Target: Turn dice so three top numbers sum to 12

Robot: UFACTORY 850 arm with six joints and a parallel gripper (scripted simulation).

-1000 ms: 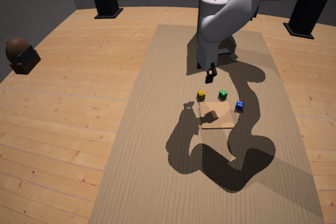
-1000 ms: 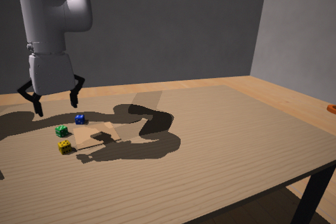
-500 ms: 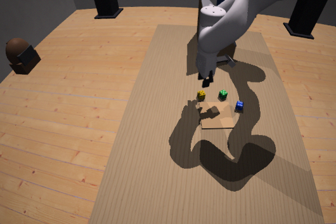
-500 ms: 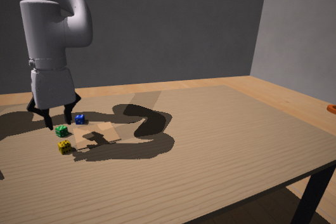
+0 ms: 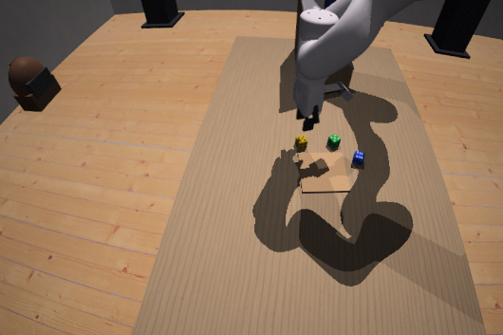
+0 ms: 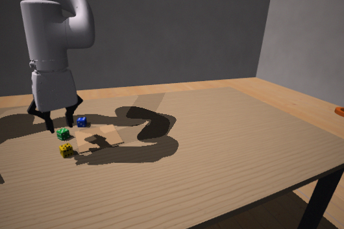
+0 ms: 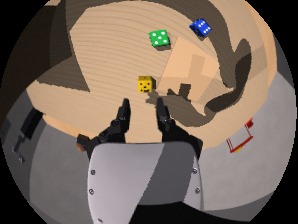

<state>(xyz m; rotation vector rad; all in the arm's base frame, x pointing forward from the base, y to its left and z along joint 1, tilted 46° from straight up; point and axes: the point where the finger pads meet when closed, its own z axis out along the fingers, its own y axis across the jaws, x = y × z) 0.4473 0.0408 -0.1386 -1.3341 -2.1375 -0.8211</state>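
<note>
My gripper is now 90 mm above the yellow die. Round my hand: tan mat (110 mm below, 100 mm ahead, 70 mm to the left); blue die (180 mm to the left, 90 mm below, 40 mm ahead); green die (100 mm to the left, 90 mm below, 20 mm behind).
</note>
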